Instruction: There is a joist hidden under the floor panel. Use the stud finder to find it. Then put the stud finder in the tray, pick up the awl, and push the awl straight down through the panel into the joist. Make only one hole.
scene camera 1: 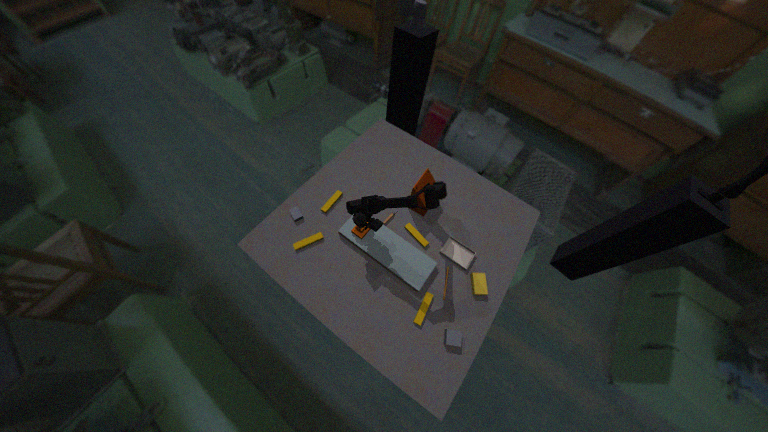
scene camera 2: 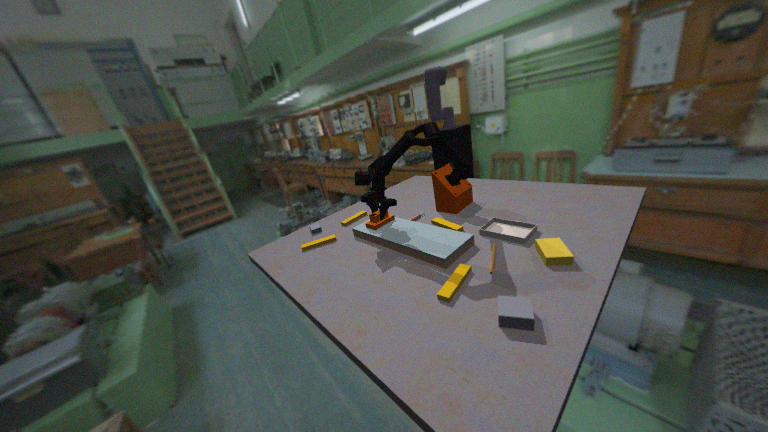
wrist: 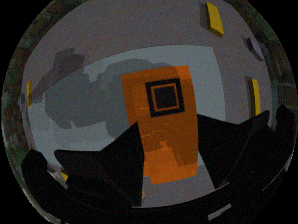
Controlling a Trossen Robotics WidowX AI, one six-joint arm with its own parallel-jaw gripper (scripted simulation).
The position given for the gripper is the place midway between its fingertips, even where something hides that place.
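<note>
There's a yellow block [scene camera 2: 553,252] to be seen, and a stud finder [wrist: 162,100] as well, and you'd also see the gripper [wrist: 164,120].
</note>
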